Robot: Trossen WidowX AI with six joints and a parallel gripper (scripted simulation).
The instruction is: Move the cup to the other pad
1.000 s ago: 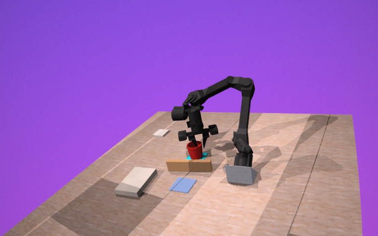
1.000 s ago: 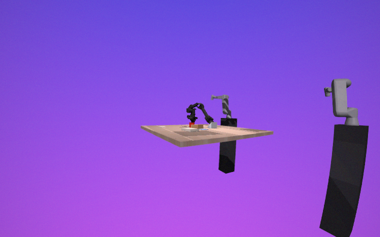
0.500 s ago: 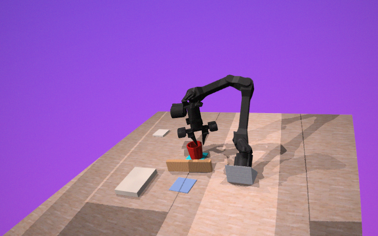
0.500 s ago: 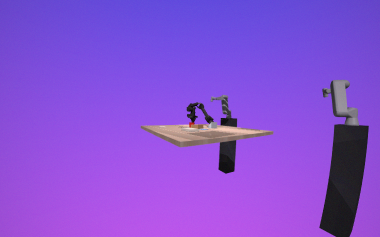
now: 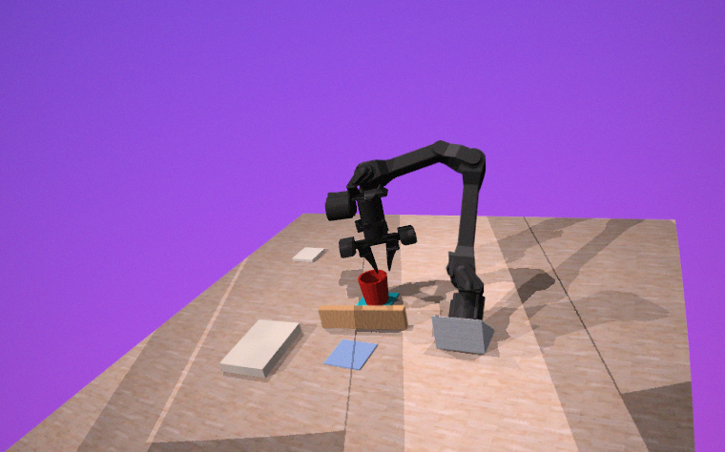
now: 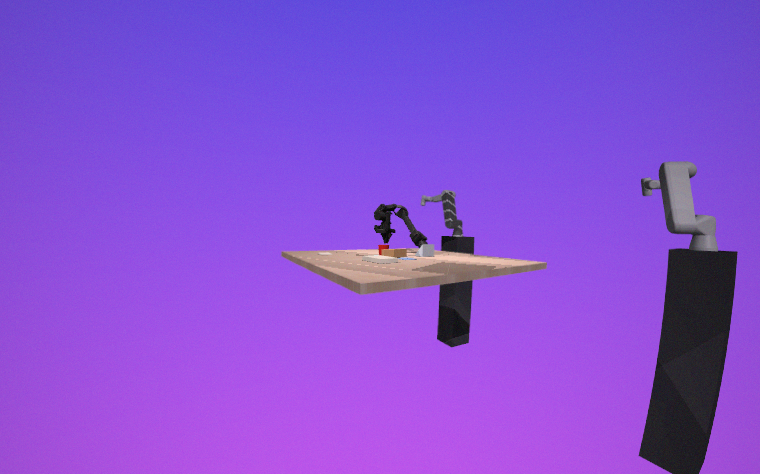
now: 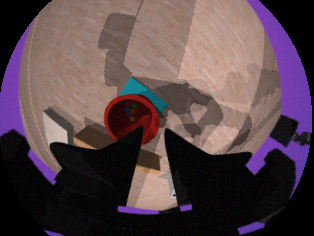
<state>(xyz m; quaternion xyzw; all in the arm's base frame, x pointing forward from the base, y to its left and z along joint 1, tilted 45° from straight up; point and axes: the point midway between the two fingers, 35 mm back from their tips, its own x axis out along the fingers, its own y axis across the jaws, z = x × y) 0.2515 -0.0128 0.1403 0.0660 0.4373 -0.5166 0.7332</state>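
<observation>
My gripper tip is now 4 cm above the red cup, 3 cm short of it and 1 cm to the right of it. From my gripper tip the other things lie so: wooden block (12 cm to the left, 7 cm below); light blue pad (23 cm to the left, 9 cm below, 3 cm behind); cyan pad (9 cm below, 3 cm ahead, 2 cm to the left).
</observation>
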